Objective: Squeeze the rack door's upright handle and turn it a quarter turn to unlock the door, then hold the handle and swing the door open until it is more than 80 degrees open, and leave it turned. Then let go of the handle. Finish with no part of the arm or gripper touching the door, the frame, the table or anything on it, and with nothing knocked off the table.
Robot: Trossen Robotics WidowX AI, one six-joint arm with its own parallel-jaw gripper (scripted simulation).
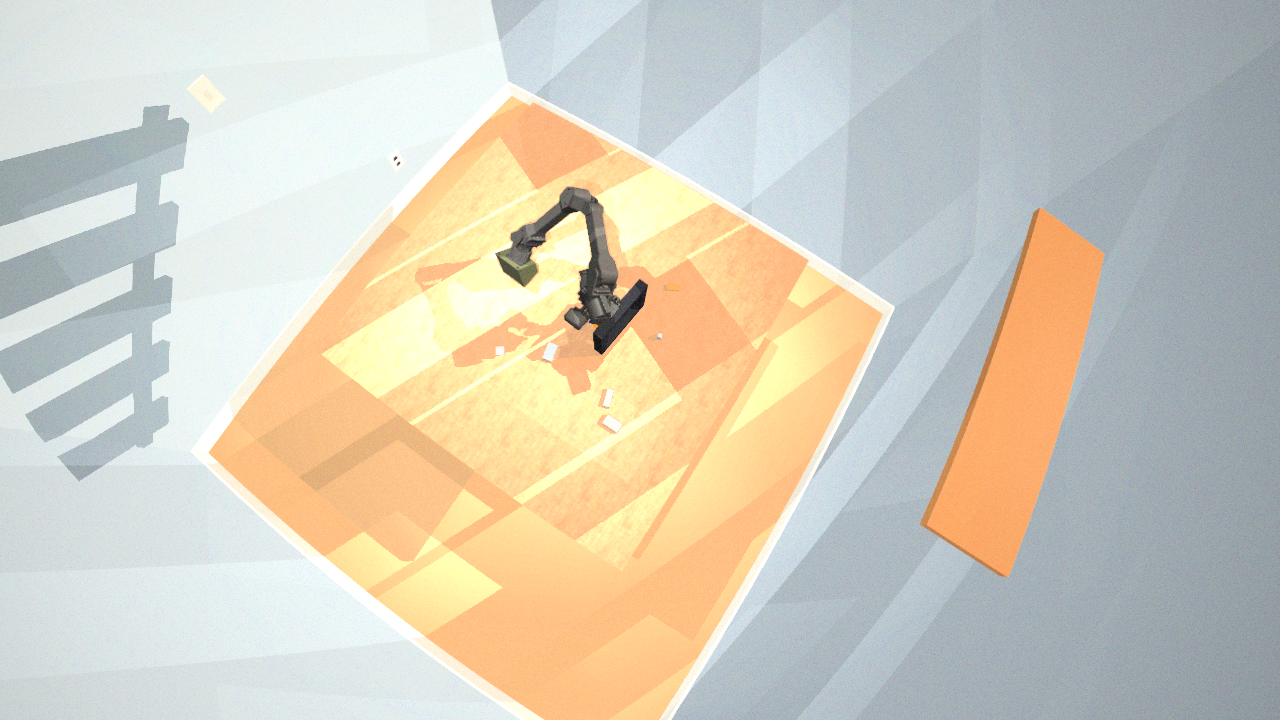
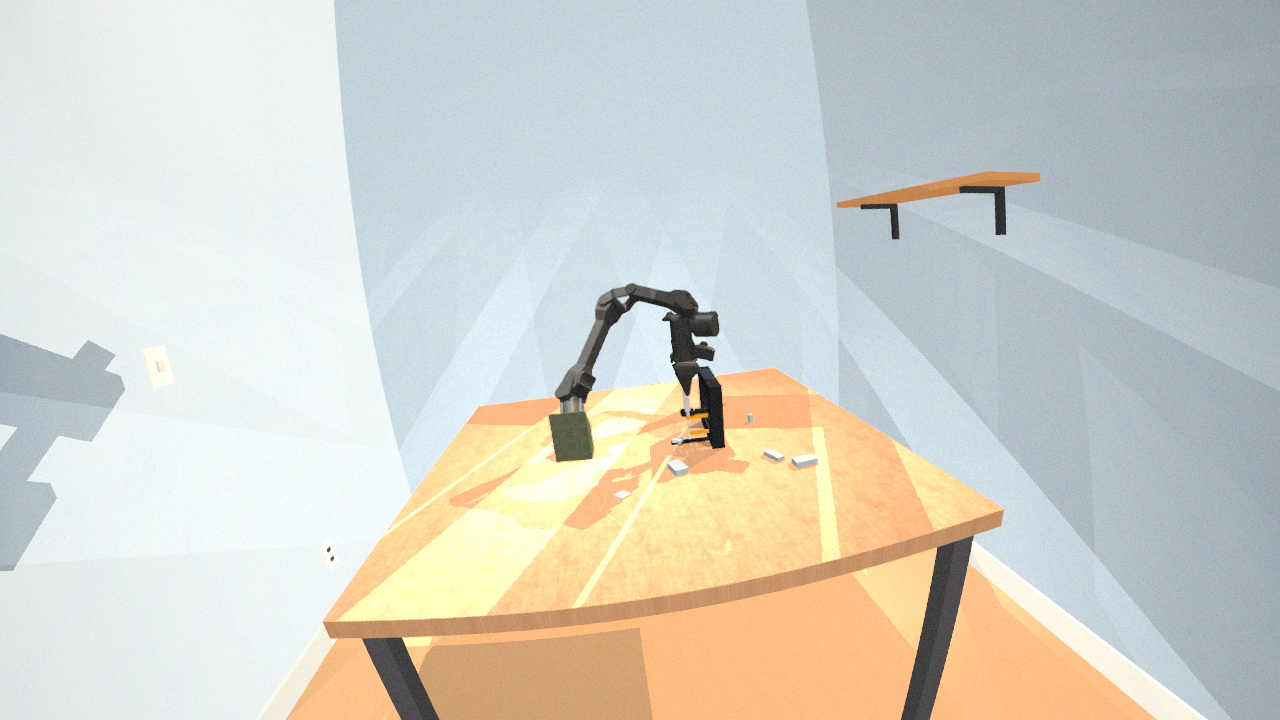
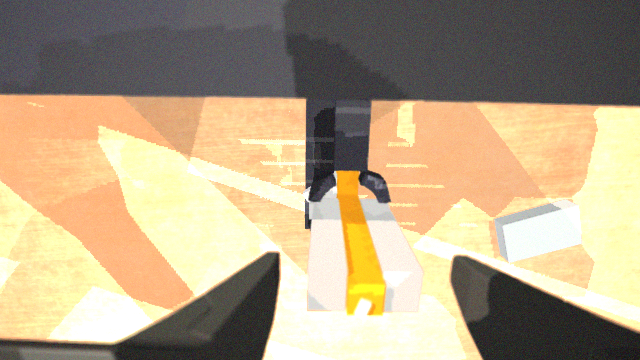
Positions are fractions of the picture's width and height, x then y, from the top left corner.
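There's a white block (image 3: 0.87, 0.63) that I can see, and there's my gripper (image 3: 0.57, 0.74) as well. My gripper is open and holding nothing.
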